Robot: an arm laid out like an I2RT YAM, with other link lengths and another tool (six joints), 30 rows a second.
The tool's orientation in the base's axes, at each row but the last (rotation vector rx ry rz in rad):
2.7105 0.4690 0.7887
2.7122 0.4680 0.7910
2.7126 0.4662 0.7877
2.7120 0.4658 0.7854
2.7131 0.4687 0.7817
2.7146 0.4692 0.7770
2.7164 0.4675 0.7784
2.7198 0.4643 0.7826
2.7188 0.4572 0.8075
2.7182 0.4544 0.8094
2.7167 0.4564 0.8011
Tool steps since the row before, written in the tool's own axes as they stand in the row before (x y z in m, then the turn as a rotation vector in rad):
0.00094 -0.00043 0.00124 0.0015 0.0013 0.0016
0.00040 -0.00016 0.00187 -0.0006 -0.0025 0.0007
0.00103 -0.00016 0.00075 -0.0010 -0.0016 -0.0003
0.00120 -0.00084 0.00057 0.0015 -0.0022 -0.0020
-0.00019 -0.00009 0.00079 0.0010 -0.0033 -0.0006
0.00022 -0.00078 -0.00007 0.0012 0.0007 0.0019
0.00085 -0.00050 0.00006 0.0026 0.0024 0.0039
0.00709 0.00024 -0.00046 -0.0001 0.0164 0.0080
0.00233 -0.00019 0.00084 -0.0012 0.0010 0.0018
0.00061 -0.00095 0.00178 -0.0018 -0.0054 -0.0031
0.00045 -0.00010 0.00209 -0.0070 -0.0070 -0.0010
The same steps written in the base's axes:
0.00134 0.00053 -0.00072 0.0024 -0.0009 -0.0001
0.00133 -0.00002 -0.00139 -0.0007 0.0019 -0.0017
0.00120 0.00041 -0.00018 -0.0013 0.0011 -0.0008
0.00109 0.00112 -0.00020 -0.0004 0.0029 0.0016
0.00026 -0.00013 -0.00076 -0.0003 0.0035 -0.0002
-0.00004 0.00080 -0.00011 0.0022 -0.0005 -0.0008
0.00060 0.00077 0.00017 0.0048 -0.0019 -0.0012
0.00549 0.00252 0.00375 0.0081 -0.0163 -0.0010
0.00228 0.00090 0.00037 0.0003 -0.0017 -0.0017
0.00128 0.00080 -0.00147 -0.0044 0.0048 -0.0002
0.00151 -0.00009 -0.00151 -0.0077 0.0040 -0.0049

